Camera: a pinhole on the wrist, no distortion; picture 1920 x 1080 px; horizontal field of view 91.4 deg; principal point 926.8 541.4 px. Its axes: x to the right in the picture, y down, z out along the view. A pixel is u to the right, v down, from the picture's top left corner.
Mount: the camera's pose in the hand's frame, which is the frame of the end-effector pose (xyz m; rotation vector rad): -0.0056 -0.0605 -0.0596 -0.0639 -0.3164 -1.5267
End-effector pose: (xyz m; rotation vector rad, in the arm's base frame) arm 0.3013 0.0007 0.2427 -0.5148 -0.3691 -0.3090
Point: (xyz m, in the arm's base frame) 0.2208 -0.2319 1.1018
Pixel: outside the picture
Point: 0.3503 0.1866 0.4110
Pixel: 645.2 968.8
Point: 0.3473 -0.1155 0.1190
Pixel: behind the camera
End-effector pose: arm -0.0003 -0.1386 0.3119 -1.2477 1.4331 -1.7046
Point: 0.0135 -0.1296 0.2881
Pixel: 277.2 545.9
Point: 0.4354 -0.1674 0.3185
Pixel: 1140.8 413.8
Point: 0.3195 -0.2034 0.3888
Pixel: 1262.7 581.3
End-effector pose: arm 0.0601 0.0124 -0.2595 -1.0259 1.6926 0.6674
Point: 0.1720 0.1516 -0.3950
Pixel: 1043.1 966.9
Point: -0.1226 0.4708 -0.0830
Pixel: 137.5 75.9
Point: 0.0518 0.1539 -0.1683
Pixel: 438.6 68.3
